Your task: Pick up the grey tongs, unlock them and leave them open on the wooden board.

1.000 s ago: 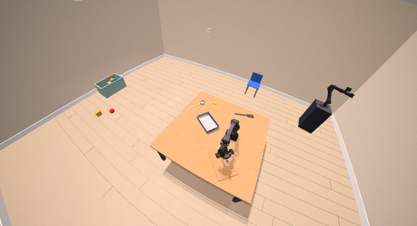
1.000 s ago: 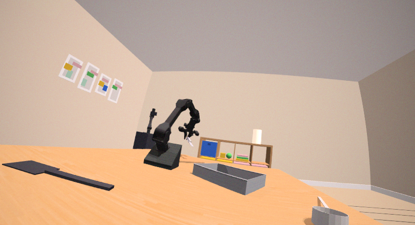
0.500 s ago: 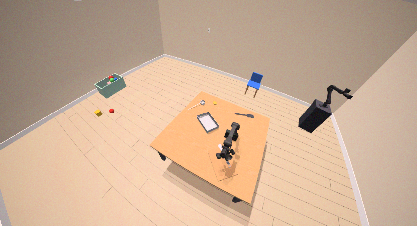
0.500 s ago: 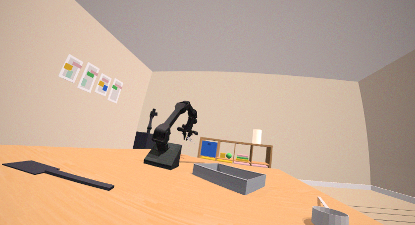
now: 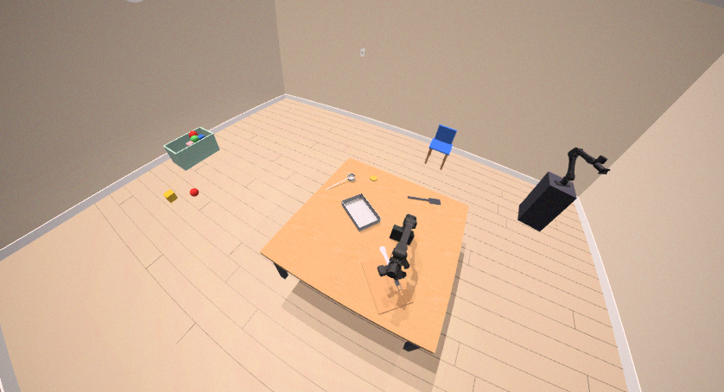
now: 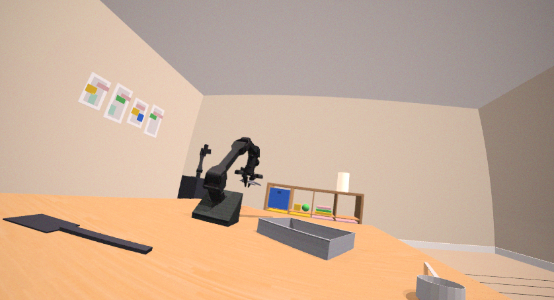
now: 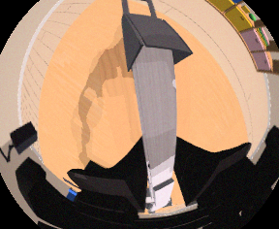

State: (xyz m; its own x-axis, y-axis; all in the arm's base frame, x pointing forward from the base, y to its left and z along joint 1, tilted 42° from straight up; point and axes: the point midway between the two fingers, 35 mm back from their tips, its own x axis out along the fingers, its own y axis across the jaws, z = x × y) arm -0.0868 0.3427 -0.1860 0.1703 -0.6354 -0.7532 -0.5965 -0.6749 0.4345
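My gripper tip is 15 cm above the wooden board. Also, from my gripper tip: yellow thing: 61 cm ahead, 81 cm to the right, 15 cm below; then grey roasting tin: 47 cm ahead, 37 cm to the right, 13 cm below; then dark spatula: 7 cm ahead, 88 cm to the right, 16 cm below.
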